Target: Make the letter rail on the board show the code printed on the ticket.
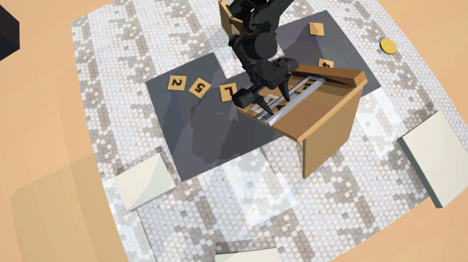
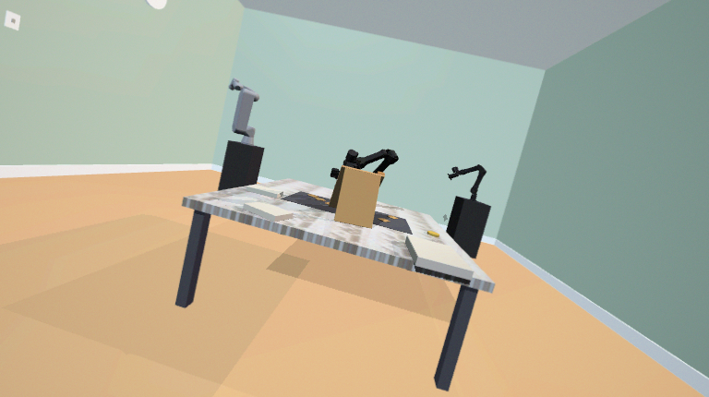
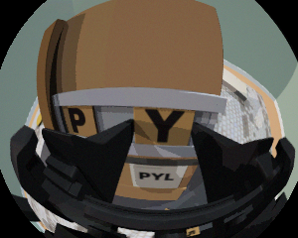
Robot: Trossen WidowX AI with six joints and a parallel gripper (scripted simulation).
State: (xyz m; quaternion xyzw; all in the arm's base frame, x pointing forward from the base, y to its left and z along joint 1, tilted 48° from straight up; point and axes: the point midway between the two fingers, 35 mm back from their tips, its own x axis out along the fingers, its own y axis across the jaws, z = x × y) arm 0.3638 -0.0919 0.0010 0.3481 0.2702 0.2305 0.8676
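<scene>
Right now the P tile is 100 mm to the left of my gripper tip and 20 mm behind it. From my gripper tip the other things lie so: white ticket: 70 mm below, 50 mm behind, 10 mm to the right; L tile: 170 mm behind, 160 mm below, 80 mm to the right; Y tile: right at my gripper tip.
</scene>
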